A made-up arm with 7 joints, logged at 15 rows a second.
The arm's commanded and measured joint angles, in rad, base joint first. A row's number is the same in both.
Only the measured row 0 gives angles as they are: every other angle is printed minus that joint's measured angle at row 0.
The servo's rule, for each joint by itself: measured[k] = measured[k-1] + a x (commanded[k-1-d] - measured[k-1]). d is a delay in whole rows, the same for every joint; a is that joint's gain. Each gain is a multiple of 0.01, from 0.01 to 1. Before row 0 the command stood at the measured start. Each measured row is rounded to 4 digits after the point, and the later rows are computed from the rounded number. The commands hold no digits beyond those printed.
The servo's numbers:
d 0
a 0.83 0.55 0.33 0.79 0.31 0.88 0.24
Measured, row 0:
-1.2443 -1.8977 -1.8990 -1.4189 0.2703 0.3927 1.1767
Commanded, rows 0 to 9:
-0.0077 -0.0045 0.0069 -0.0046 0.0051 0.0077 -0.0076
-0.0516 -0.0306 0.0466 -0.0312 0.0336 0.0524 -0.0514
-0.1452 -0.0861 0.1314 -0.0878 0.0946 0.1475 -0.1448
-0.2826 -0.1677 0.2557 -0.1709 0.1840 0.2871 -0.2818
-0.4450 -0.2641 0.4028 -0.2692 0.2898 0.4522 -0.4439
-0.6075 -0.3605 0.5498 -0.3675 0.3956 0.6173 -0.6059
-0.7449 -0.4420 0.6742 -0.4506 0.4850 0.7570 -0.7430
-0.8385 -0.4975 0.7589 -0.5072 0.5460 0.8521 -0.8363
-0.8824 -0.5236 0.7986 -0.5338 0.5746 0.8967 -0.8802
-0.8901 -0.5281 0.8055 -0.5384 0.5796 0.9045 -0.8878
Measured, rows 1 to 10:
-0.0064 -0.0025 0.0023 -0.0036 0.0016 0.0068 -0.0018
-0.0439 -0.0180 0.0169 -0.0254 0.0115 0.0469 -0.0137
-0.1280 -0.0555 0.0547 -0.0747 0.0373 0.1354 -0.0452
-0.2563 -0.1172 0.1210 -0.1507 0.0828 0.2689 -0.1020
-0.4129 -0.1980 0.2140 -0.2443 0.1470 0.4302 -0.1841
-0.5744 -0.2874 0.3248 -0.3416 0.2241 0.5948 -0.2853
-0.7159 -0.3724 0.4401 -0.4277 0.3050 0.7375 -0.3951
-0.8177 -0.4412 0.5453 -0.4905 0.3797 0.8383 -0.5010
-0.8714 -0.4865 0.6289 -0.5247 0.4401 0.8897 -0.5920
-0.8869 -0.5094 0.6872 -0.5355 0.4833 0.9027 -0.6630

